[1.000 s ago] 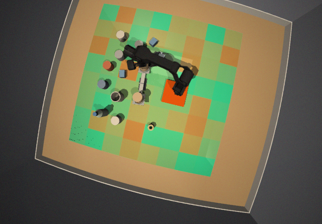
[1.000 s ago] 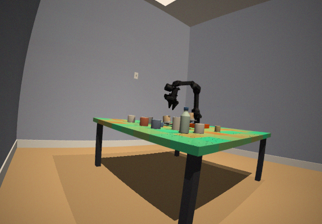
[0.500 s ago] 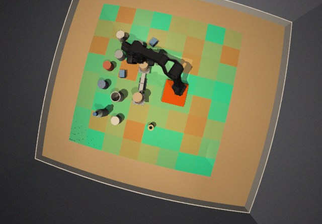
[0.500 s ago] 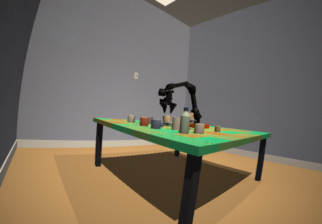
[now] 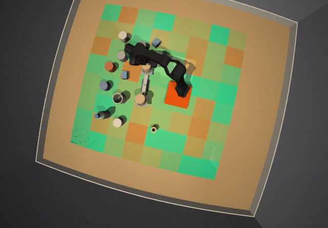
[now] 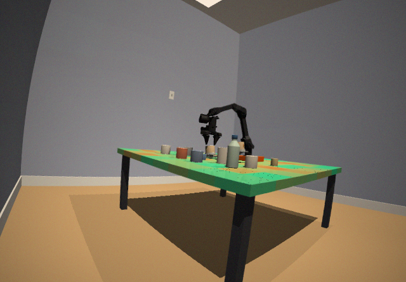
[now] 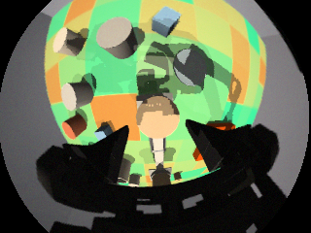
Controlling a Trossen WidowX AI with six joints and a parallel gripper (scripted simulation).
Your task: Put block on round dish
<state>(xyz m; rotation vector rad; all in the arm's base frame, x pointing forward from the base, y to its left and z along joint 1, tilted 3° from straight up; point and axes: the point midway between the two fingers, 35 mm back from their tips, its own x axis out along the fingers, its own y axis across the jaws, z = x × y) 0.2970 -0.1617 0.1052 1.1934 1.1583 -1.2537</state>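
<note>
My gripper tip is 2 cm to the left of the tan cup and 4 cm above it. Round my gripper tip: balance 14 cm to the left, 6 cm below; then round dish 11 cm behind, 10 cm to the right, 10 cm below; then white beam 1 cm ahead, 14 cm to the left, 8 cm below.
</note>
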